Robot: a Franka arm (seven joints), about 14 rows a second.
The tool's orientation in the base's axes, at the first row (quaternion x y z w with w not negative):
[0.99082 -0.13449 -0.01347 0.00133]
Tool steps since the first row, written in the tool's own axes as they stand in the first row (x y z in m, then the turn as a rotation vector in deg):
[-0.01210 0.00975 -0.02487 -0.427 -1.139 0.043]
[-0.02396 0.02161 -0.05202 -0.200 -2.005 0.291]
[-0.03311 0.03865 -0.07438 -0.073 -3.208 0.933]
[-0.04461 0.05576 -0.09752 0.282 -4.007 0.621]
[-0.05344 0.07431 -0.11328 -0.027 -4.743 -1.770]
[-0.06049 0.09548 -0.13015 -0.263 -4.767 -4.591]
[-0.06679 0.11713 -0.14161 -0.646 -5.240 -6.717]
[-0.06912 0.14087 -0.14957 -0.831 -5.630 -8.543]
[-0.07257 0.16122 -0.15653 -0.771 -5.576 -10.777]
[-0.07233 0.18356 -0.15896 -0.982 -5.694 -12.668]
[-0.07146 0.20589 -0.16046 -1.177 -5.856 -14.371]
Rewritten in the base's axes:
[-0.01358 -0.00620 0.02524 -0.109 1.212 -0.039]
[-0.02744 -0.01449 0.05277 0.334 1.986 -0.298]
[-0.04019 -0.02850 0.07547 0.759 3.112 -0.951]
[-0.05520 -0.04195 0.09901 1.323 3.787 -0.653]
[-0.06822 -0.05749 0.11511 1.286 4.577 1.740]
[-0.08020 -0.07603 0.13229 1.141 4.660 4.566]
[-0.09173 -0.09523 0.14405 0.956 5.216 6.699]
[-0.10009 -0.11750 0.15222 0.931 5.639 8.527]
[-0.10865 -0.13620 0.15939 1.035 5.569 10.758]
[-0.11430 -0.15780 0.16196 0.914 5.737 12.654]
[-0.11937 -0.17955 0.16357 0.815 5.944 14.360]

